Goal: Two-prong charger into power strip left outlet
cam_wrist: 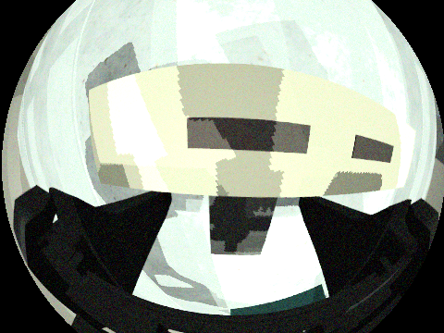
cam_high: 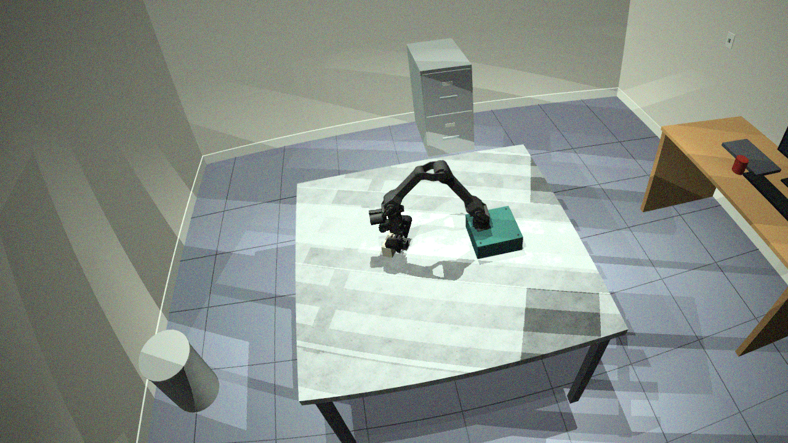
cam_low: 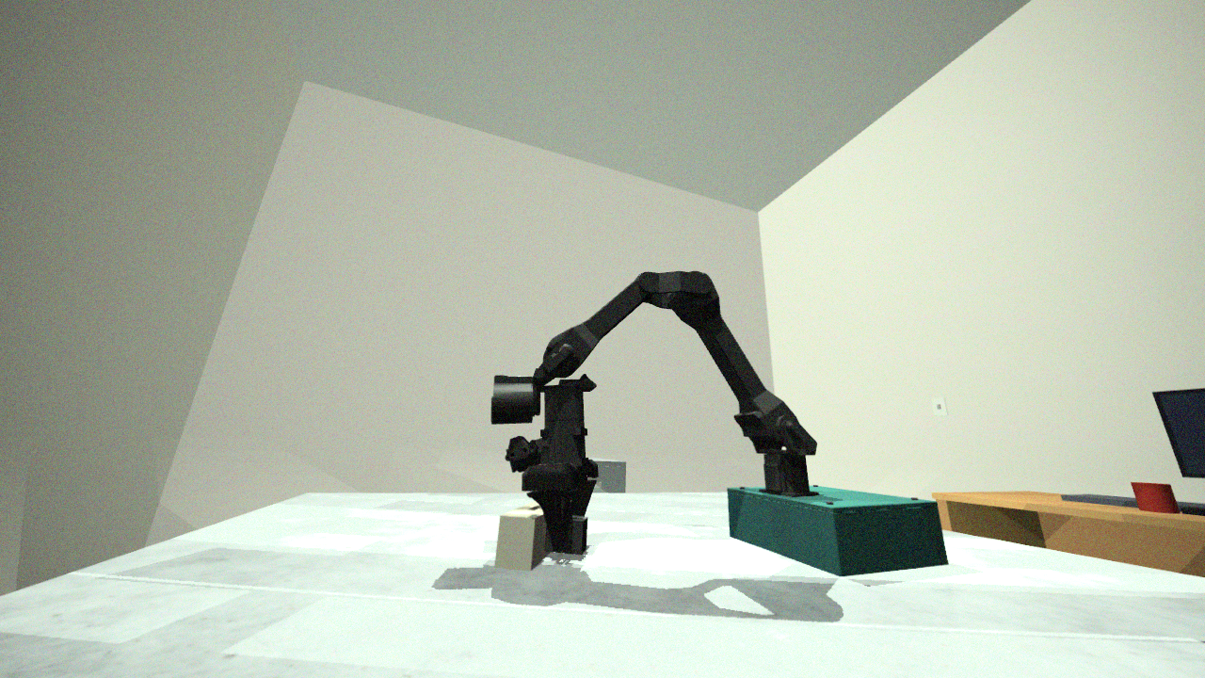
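My gripper tip is now 10 mm short of the charger, 10 mm to the left of it and 10 mm below it.
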